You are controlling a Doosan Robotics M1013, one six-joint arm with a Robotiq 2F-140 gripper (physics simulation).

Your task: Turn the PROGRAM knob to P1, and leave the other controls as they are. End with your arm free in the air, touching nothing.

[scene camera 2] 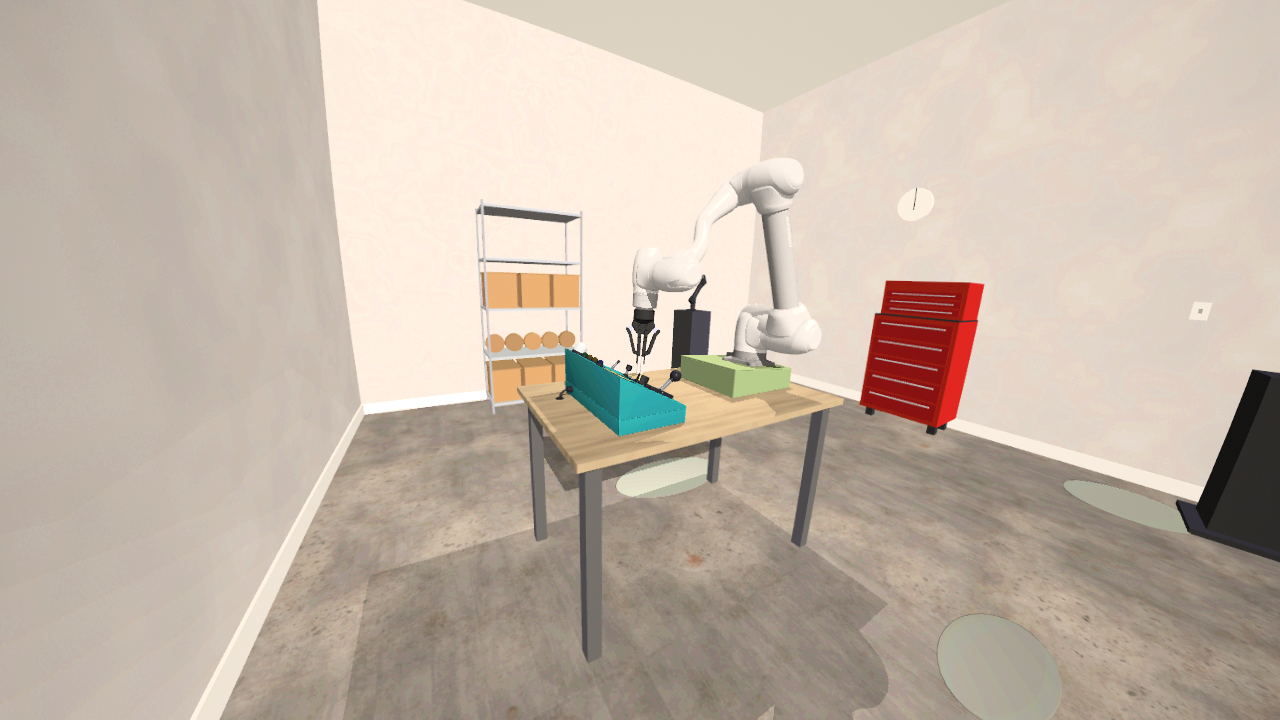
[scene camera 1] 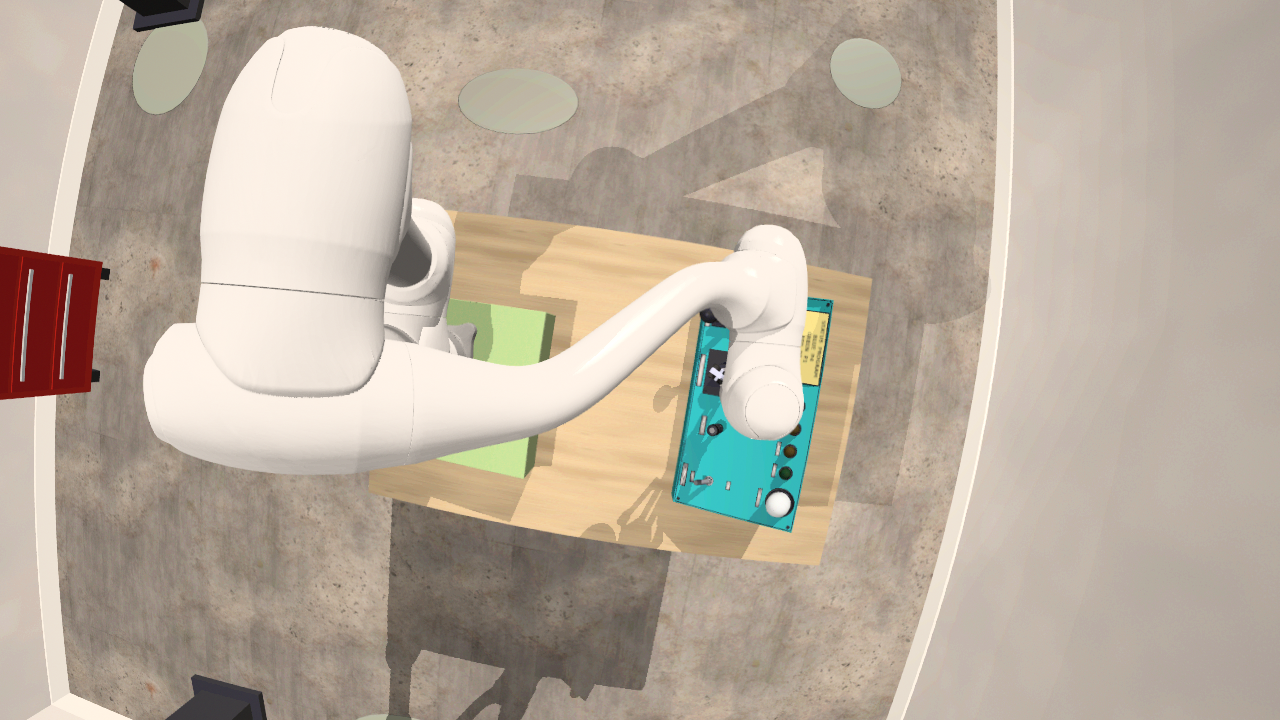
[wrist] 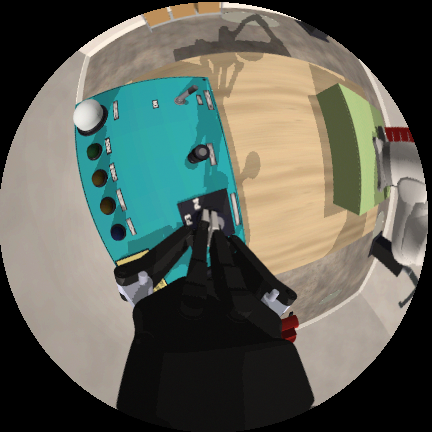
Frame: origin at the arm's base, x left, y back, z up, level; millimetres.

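Seen in the pictures: gripper, fingertip midpoint: (scene camera 2: 639, 373) (wrist: 207, 217); arm's base, link origin: (scene camera 2: 748, 362) (wrist: 382, 162).
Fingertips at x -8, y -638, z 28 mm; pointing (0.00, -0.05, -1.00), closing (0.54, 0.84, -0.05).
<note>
Offsets run from my fingertips to a thing's top centre. "spot": to the spot under its first point.
The teal control panel (scene camera 1: 741, 461) (scene camera 2: 595, 389) (wrist: 150, 135) stands on the table. The PROGRAM knob's dark plate {spot: dx -27, dy -27, dz -20 mm} (wrist: 188, 204) shows labels that look like P4 and P3. The knob {dx +18, dy +9, dz +1 mm} (wrist: 220, 221) is largely hidden by the fingertips, with a grey bit showing beside them; its pointer and setting cannot be read. My gripper (scene camera 2: 640, 360) (wrist: 207, 217) is shut, its fingertips almost together and empty, pointing down over the knob plate. Whether they touch the knob is not clear. In scene camera 1 the arm hides the gripper.
A black knob {dx -102, dy +14, dz +10 mm} (scene camera 1: 715, 429) (wrist: 201, 152), a toggle lever {dx -221, dy +37, dz +2 mm} (scene camera 1: 703, 480) (wrist: 186, 95), a white dome {spot: dx -235, dy -110, dz +83 mm} (scene camera 1: 778, 503) (wrist: 89, 116) and several lamps stand out from the panel. A ball-ended lever {dx +143, dy +50, dz +36 mm} (scene camera 2: 674, 377) is at its near end. The arm's green base block (scene camera 1: 501, 456) (scene camera 2: 735, 380) (wrist: 345, 150) shares the table.
</note>
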